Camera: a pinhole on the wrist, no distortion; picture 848 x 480 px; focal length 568.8 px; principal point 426.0 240.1 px. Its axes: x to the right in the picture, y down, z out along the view. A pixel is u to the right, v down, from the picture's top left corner.
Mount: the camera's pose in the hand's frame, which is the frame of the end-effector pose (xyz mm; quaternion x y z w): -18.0 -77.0 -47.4 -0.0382 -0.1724 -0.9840 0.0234
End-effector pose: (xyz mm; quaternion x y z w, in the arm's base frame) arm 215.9 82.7 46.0 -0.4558 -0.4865 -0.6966 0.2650
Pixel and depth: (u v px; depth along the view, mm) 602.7 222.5 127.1
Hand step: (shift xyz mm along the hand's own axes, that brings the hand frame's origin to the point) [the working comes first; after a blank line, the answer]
In the camera's frame: 39.5 -3.9 127.1

-49.0 -31.3 73.7
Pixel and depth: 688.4 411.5 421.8
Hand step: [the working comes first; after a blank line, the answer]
In the camera's frame: 194.6 127.1 421.8

-176.0 -58.9 407.2
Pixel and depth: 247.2 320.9 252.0
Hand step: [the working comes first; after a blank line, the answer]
In the camera's frame: -79.2 35.8 252.0

79.9 -22.1 194.4
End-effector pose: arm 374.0 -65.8 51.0 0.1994 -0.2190 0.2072 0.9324
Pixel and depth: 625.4 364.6 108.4
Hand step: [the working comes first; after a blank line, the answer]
In the camera's frame: 38.0 23.7 108.4

-47.2 -63.6 65.4
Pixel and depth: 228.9 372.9 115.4
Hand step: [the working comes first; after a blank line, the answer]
In the camera's frame: -40.0 26.9 115.4

31.2 -61.6 66.6
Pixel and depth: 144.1 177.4 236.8
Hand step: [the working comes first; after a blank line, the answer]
In the camera's frame: -117.4 -26.1 236.8

113.2 32.1 156.1
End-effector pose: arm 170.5 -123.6 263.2 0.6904 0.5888 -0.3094 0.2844
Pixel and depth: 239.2 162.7 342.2
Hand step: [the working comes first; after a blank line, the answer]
In the camera's frame: -112.4 -46.6 342.2

114.1 87.2 248.4
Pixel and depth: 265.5 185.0 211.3
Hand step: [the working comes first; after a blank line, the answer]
In the camera's frame: -59.6 -20.5 211.3

54.4 16.3 138.9
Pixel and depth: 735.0 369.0 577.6
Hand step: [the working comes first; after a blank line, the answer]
In the camera's frame: 313.8 130.9 577.6

-284.0 -13.3 564.5
